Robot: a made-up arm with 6 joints. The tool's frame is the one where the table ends. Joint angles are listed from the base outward.
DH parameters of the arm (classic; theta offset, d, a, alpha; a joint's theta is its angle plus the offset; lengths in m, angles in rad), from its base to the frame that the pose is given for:
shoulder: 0 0.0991 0 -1.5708
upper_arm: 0.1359 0 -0.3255 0
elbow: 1.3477 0 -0.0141 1.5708
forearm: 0 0.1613 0 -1.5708
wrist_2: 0 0 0 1.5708
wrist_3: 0 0.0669 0 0
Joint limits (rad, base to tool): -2.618..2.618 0..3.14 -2.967..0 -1.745..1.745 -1.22..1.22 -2.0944..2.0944
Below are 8 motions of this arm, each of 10 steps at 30 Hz.
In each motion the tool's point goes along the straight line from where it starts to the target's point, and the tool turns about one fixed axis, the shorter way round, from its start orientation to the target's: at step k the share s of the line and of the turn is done. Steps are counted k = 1, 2, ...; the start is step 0. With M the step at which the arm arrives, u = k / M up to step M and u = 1 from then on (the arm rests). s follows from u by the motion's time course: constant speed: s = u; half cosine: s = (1 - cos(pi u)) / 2; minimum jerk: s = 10 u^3 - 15 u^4 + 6 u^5.
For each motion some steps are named. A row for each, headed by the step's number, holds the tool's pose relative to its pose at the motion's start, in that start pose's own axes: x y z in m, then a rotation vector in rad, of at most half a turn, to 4 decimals.
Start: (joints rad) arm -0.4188 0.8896 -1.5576 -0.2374 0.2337 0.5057
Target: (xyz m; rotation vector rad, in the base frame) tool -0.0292 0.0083 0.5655 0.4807 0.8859 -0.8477
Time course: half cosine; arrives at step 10
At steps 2, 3, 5, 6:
2: -0.0039 0.0010 -0.0006 0.0373 -0.0130 -0.0498
3: -0.0085 0.0022 -0.0013 0.0804 -0.0282 -0.1075
5: -0.0206 0.0053 -0.0030 0.1951 -0.0683 -0.2608
6: -0.0270 0.0069 -0.0040 0.2554 -0.0894 -0.3413

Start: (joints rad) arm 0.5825 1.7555 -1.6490 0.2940 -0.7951 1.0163
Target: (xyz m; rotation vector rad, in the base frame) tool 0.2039 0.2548 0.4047 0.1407 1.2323 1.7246
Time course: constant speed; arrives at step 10
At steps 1, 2, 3, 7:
1: 0.0112 -0.0005 -0.0064 0.0072 0.0500 -0.0005
2: 0.0223 -0.0009 -0.0128 0.0144 0.1000 -0.0011
3: 0.0335 -0.0014 -0.0193 0.0216 0.1500 -0.0016
7: 0.0781 -0.0032 -0.0450 0.0505 0.3500 -0.0037

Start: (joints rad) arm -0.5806 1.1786 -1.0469 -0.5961 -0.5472 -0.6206
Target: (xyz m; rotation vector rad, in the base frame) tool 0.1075 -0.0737 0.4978 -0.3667 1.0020 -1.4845
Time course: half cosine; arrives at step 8
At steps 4, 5, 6, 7, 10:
4: 0.0014 -0.0277 0.0035 0.1273 0.0480 0.0073
5: 0.0019 -0.0382 0.0049 0.1760 0.0664 0.0101
6: 0.0024 -0.0472 0.0060 0.2173 0.0820 0.0125
7: 0.0027 -0.0532 0.0068 0.2449 0.0924 0.0141
10: 0.0028 -0.0553 0.0070 0.2546 0.0961 0.0147

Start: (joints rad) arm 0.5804 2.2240 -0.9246 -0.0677 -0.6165 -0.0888
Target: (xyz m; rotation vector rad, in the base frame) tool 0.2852 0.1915 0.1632 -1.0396 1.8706 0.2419
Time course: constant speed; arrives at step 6
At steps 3, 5, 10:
3: -0.0042 0.0004 -0.0104 -0.0312 -0.0254 -0.1153
5: -0.0070 0.0006 -0.0173 -0.0519 -0.0423 -0.1921
10: -0.0084 0.0008 -0.0207 -0.0623 -0.0507 -0.2306

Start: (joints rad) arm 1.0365 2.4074 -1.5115 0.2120 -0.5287 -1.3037
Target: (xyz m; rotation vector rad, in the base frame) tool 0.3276 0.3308 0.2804 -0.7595 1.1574 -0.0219
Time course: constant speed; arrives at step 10
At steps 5, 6, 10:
5: 0.0237 -0.0770 -0.0133 0.2998 -0.0128 0.2798
6: 0.0285 -0.0924 -0.0159 0.3598 -0.0154 0.3357
10: 0.0474 -0.1540 -0.0265 0.5997 -0.0257 0.5595

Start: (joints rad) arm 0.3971 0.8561 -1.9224 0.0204 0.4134 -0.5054
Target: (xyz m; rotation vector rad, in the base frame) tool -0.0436 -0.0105 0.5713 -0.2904 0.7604 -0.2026
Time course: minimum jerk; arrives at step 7
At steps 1, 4, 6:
1: 0.0004 0.0004 0.0006 0.0025 0.0008 -0.0019
4: 0.0095 0.0096 0.0155 0.0671 0.0222 -0.0509
6: 0.0147 0.0149 0.0240 0.1036 0.0344 -0.0786

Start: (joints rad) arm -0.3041 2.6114 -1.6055 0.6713 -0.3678 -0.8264
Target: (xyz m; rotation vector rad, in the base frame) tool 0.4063 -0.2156 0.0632 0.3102 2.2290 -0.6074
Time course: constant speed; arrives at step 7
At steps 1, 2, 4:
1: 0.0030 -0.0094 0.0013 0.0111 0.0051 0.0001
2: 0.0061 -0.0188 0.0026 0.0222 0.0102 0.0002
4: 0.0122 -0.0377 0.0052 0.0444 0.0203 0.0005

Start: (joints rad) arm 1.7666 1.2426 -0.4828 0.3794 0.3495 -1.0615
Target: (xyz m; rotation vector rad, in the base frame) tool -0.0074 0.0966 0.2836 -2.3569 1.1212 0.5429
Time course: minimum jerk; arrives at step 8
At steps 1, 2, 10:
1: 0.0002 -0.0002 -0.0003 0.0017 0.0001 0.0036
2: 0.0016 -0.0011 -0.0018 0.0110 0.0008 0.0231
10: 0.0153 -0.0105 -0.0178 0.1067 0.0076 0.2228

